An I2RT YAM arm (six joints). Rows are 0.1 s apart.
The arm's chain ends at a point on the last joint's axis. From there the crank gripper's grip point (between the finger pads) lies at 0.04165 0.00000 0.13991 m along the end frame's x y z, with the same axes.
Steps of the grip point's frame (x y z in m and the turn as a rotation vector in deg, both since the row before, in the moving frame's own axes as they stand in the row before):
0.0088 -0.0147 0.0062 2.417 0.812 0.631
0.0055 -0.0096 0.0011 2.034 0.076 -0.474
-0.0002 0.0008 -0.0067 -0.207 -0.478 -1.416
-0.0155 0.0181 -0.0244 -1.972 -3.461 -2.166
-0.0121 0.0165 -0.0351 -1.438 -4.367 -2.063
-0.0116 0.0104 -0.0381 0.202 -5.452 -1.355
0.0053 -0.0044 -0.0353 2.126 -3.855 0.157
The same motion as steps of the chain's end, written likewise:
0.0068 -0.0093 0.0069 2.417 0.812 0.631
0.0053 -0.0043 0.0012 2.034 0.076 -0.474
0.0010 0.0013 -0.0070 -0.207 -0.478 -1.416
-0.0070 0.0147 -0.0266 -1.972 -3.461 -2.166
-0.0014 0.0143 -0.0378 -1.438 -4.367 -2.063
0.0019 0.0117 -0.0414 0.202 -5.452 -1.355
0.0148 0.0007 -0.0377 2.126 -3.855 0.157

